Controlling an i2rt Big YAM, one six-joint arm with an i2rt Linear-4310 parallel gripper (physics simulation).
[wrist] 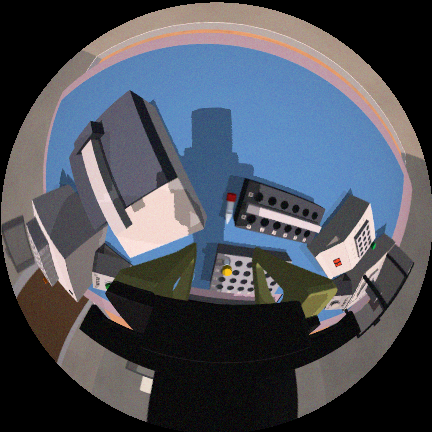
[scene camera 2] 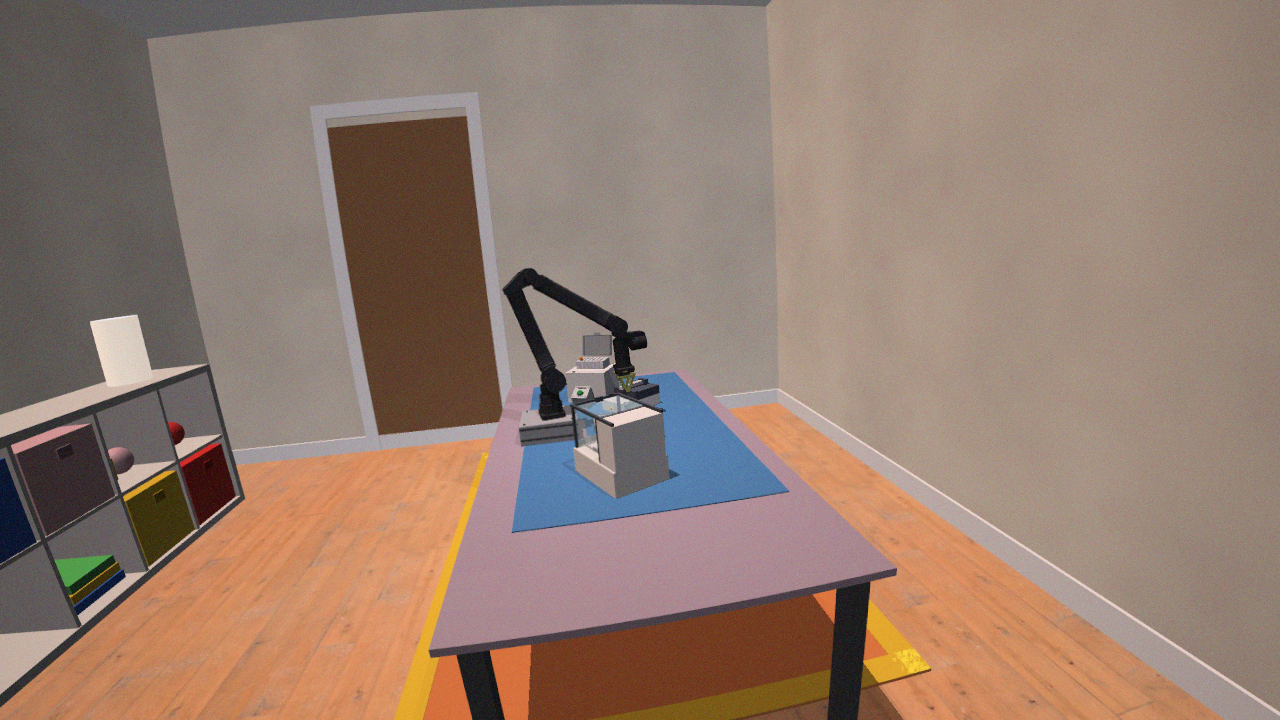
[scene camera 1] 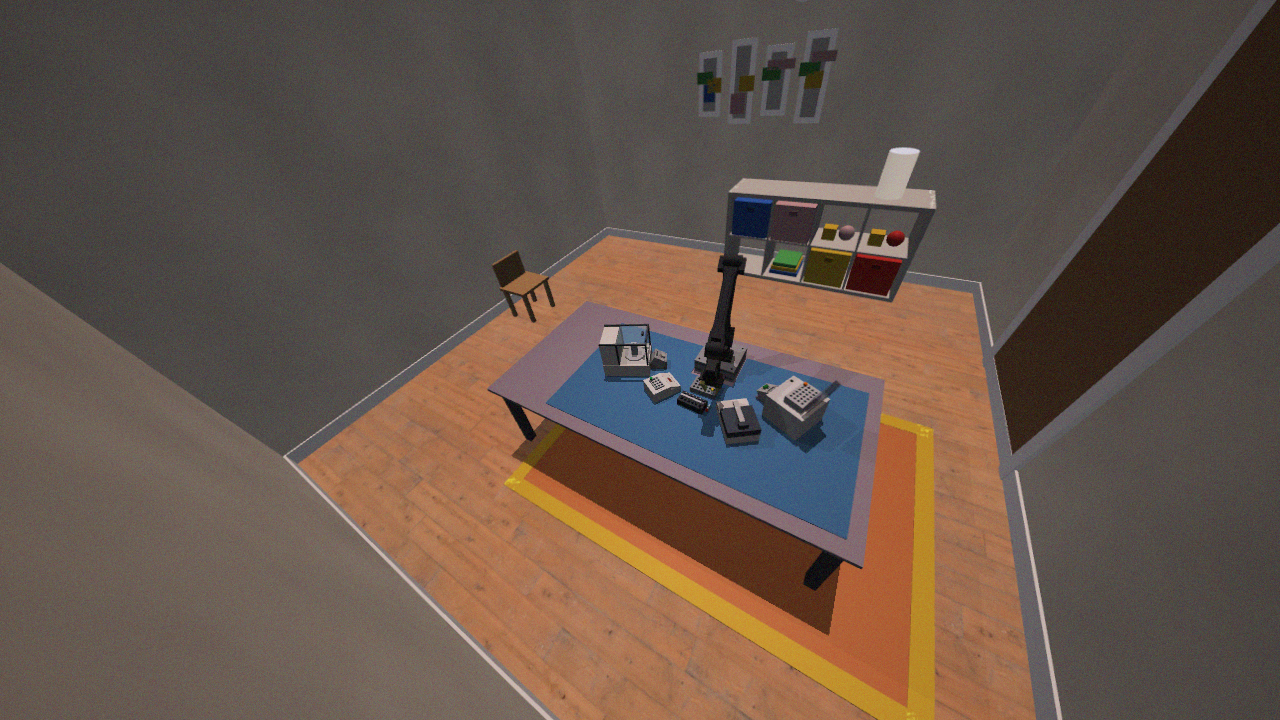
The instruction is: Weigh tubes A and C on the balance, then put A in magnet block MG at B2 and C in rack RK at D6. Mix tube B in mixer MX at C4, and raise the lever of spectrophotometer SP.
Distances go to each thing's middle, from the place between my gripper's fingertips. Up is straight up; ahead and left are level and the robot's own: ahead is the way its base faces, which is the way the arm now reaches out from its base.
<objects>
I see my gripper 5 cm short of the spectrophotometer (scene camera 1: 738,420), 13 cm to the right of it and 6 cm above it. From my hand the other things lie so: unit with green button (wrist: 106,264): 13 cm behind, 26 cm to the left, 7 cm below; glass-box balance (scene camera 2: 619,441): 17 cm behind, 49 cm to the right.
</objects>
